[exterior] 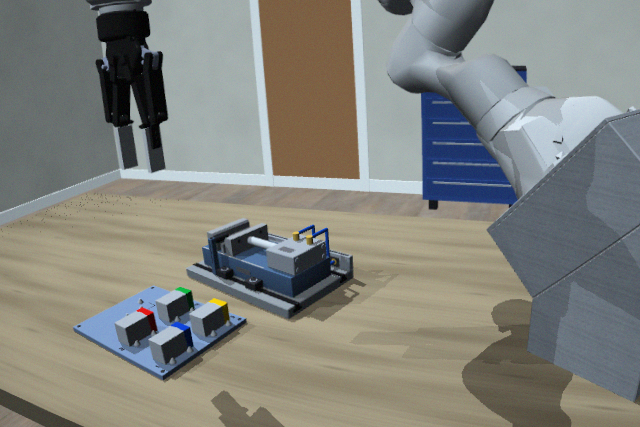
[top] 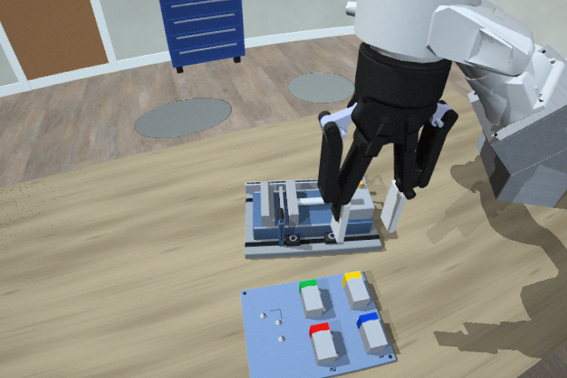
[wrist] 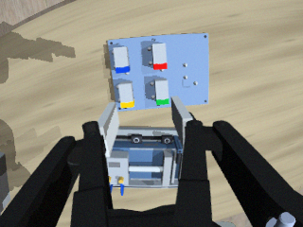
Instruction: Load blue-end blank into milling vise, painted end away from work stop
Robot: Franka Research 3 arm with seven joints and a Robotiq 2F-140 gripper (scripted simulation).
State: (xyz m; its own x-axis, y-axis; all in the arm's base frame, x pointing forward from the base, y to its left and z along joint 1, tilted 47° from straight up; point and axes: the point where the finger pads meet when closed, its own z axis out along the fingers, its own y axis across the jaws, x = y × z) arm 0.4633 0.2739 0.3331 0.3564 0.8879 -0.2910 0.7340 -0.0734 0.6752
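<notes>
My gripper is now 3 cm past the blue-ended blank, 6 cm to the right of it and 29 cm above it. The rest, counted from my hand: yellow-ended blank: 6 cm behind, 2 cm to the right, 29 cm below; red-ended blank: 5 cm ahead, 2 cm to the left, 29 cm below; green-ended blank: 1 cm ahead, 6 cm to the right, 29 cm below.
</notes>
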